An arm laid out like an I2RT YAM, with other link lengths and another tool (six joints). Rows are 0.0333 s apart.
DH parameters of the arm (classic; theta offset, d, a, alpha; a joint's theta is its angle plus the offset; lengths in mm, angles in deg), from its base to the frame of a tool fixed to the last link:
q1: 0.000 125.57 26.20 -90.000
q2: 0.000 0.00 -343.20 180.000
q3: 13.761 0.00 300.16 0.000
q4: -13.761 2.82 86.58 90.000
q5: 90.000 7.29 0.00 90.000
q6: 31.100 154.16 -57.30 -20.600
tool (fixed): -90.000 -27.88 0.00 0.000
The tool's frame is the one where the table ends.
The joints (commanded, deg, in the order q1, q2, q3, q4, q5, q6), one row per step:
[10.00, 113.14, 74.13, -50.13, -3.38, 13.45]
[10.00, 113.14, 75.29, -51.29, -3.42, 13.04]
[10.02, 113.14, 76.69, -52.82, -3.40, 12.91]
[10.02, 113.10, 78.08, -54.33, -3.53, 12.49]
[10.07, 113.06, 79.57, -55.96, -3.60, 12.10]
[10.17, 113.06, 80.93, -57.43, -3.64, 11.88]
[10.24, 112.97, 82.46, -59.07, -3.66, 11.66]
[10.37, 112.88, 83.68, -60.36, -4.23, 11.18]
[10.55, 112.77, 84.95, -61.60, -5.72, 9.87]
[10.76, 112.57, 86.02, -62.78, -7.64, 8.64]
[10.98, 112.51, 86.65, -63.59, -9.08, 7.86]
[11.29, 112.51, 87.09, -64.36, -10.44, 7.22]
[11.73, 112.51, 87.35, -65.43, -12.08, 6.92]
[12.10, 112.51, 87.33, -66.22, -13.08, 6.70]
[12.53, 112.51, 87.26, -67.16, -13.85, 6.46]
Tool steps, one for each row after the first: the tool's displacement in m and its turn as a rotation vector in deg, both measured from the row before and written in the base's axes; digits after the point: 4 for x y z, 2 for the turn. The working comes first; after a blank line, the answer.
Tool pose at each row, in the base's axes (x y z in m, rotation vector in deg; the steps are taken from these numbers as rounded here):
[0.4617, 0.1206, 0.1013, -160.52, 49.04, 30.36]
[0.4639, 0.1214, 0.1069, -160.72, 48.46, 30.41]
[0.4661, 0.1221, 0.1135, -160.84, 48.30, 30.59]
[0.4680, 0.1230, 0.1206, -160.98, 47.69, 30.79]
[0.4698, 0.1243, 0.1282, -161.17, 47.08, 31.00]
[0.4713, 0.1257, 0.1349, -161.33, 46.65, 31.20]
[0.4729, 0.1268, 0.1432, -161.48, 46.25, 31.26]
[0.4735, 0.1297, 0.1505, -161.30, 45.14, 31.56]
[0.4732, 0.1355, 0.1592, -160.73, 42.36, 32.17]
[0.4717, 0.1422, 0.1680, -159.71, 39.49, 32.99]
[0.4699, 0.1475, 0.1731, -158.88, 37.52, 33.83]
[0.4674, 0.1531, 0.1766, -158.09, 35.74, 34.92]
[0.4627, 0.1596, 0.1793, -156.93, 34.31, 36.78]
[0.4582, 0.1641, 0.1800, -156.27, 33.37, 38.35]
[0.4529, 0.1684, 0.1800, -155.85, 32.50, 40.11]

[0.0022, 0.0008, 0.0056, 0.04, -0.02, 0.41]
[0.0022, 0.0007, 0.0066, -0.04, 0.12, 0.15]
[0.0019, 0.0009, 0.0071, 0.11, 0.07, 0.42]
[0.0018, 0.0013, 0.0076, 0.06, 0.09, 0.44]
[0.0015, 0.0014, 0.0067, 0.02, 0.10, 0.32]
[0.0016, 0.0011, 0.0083, 0.01, 0.01, 0.29]
[0.0006, 0.0029, 0.0073, 0.57, 0.05, 0.61]
[-0.0003, 0.0058, 0.0087, 1.51, 0.02, 1.50]
[-0.0015, 0.0067, 0.0088, 1.91, 0.12, 1.45]
[-0.0018, 0.0053, 0.0051, 1.41, 0.28, 1.01]
[-0.0025, 0.0056, 0.0035, 1.28, 0.49, 0.95]
[-0.0047, 0.0065, 0.0027, 1.46, 1.06, 0.73]
[-0.0045, 0.0045, 0.0007, 0.83, 0.95, 0.57]
[-0.0053, 0.0043, 0.0000, 0.56, 1.10, 0.64]

